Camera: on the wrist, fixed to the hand. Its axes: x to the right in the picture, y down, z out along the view.
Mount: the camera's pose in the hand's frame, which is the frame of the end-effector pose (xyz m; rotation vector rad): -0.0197 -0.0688 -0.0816 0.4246 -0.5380 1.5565
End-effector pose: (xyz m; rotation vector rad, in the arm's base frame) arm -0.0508 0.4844 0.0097 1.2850 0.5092 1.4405
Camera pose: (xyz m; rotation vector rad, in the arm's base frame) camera -0.0974 0.5156 -0.0832 -2.2045 0.7220 -1.7747
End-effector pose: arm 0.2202 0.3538 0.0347 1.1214 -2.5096 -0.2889
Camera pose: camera 0.3125 0.3203 0.0809 1.0086 2.7507 -0.3978
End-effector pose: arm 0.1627 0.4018 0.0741 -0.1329 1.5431 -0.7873
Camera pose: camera 0.0658 0.3924 0.1220 0.9881 0.5696 0.2172
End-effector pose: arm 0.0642 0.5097 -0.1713 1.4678 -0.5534 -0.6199
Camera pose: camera 0.1023 0.5824 -0.2423 0.7916 -2.0257 0.4152
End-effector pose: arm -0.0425 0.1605 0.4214 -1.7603 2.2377 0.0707
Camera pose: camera 0.0114 0.1441 0.5142 0.4202 2.3072 0.2972
